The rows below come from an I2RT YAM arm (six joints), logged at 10 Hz.
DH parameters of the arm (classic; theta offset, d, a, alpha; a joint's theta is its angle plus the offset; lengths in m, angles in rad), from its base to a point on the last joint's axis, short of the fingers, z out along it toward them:
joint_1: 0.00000 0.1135 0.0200 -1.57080
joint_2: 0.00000 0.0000 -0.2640 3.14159
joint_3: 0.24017 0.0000 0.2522 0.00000
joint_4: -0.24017 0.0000 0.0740 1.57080
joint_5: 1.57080 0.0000 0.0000 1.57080
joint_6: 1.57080 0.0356 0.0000 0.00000
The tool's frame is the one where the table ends.
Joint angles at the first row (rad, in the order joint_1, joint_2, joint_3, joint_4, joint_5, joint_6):
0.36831 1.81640 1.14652 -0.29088 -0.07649 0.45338
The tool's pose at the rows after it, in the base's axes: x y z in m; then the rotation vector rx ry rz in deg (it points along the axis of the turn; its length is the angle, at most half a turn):
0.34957 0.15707 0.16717 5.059 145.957 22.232
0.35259 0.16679 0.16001 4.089 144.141 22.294
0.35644 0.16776 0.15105 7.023 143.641 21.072
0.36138 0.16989 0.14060 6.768 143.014 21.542
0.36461 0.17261 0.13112 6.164 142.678 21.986
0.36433 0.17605 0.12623 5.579 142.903 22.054
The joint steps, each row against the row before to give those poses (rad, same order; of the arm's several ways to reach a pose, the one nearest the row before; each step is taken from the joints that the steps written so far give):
0.05265 0.03126 0.00000 0.05836 0.06219 0.04159
0.02136 0.03052 0.00000 0.06066 0.01944 0.00228
0.00076 0.02976 -0.00002 0.03092 0.03015 0.03128
-0.00075 0.03665 0.00006 0.04879 -0.00305 -0.00305
0.00229 0.03203 -0.00003 0.03970 -0.00419 -0.00456
0.00801 0.01489 0.00002 0.01182 0.00038 -0.00040

